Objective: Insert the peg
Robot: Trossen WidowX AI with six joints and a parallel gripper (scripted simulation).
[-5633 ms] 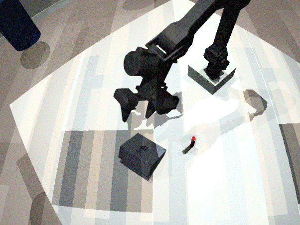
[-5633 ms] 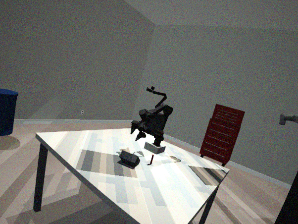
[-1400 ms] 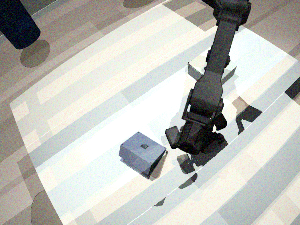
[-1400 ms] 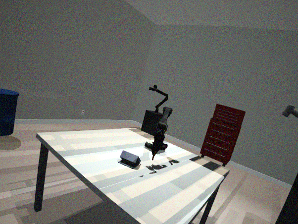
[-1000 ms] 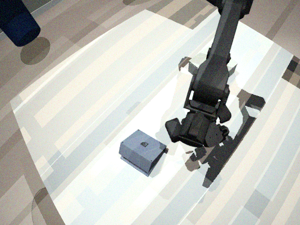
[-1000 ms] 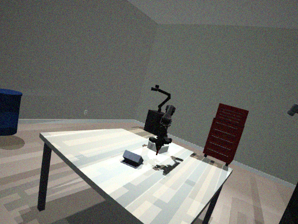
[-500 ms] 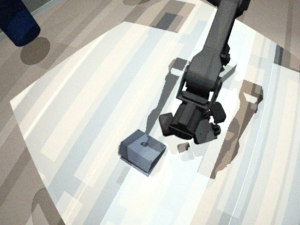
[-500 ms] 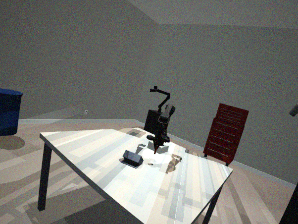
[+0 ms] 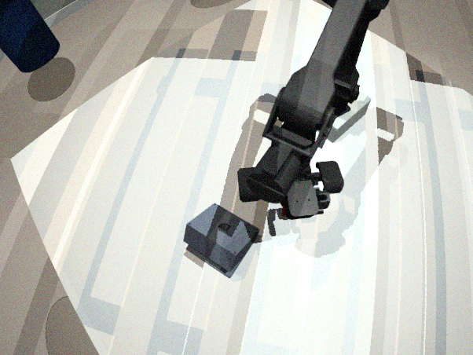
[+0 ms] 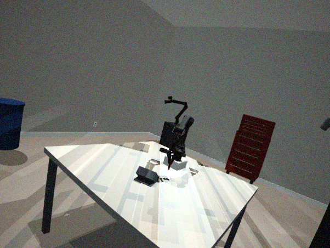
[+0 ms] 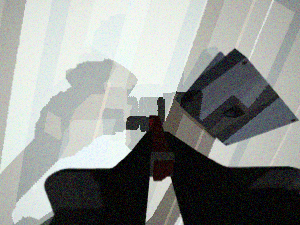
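The sloped panel lies 14 cm ahead of my gripper tip, 4 cm to the right of it and 9 cm below it. The rest, counted from my gripper tip: red peg: 2 cm above.
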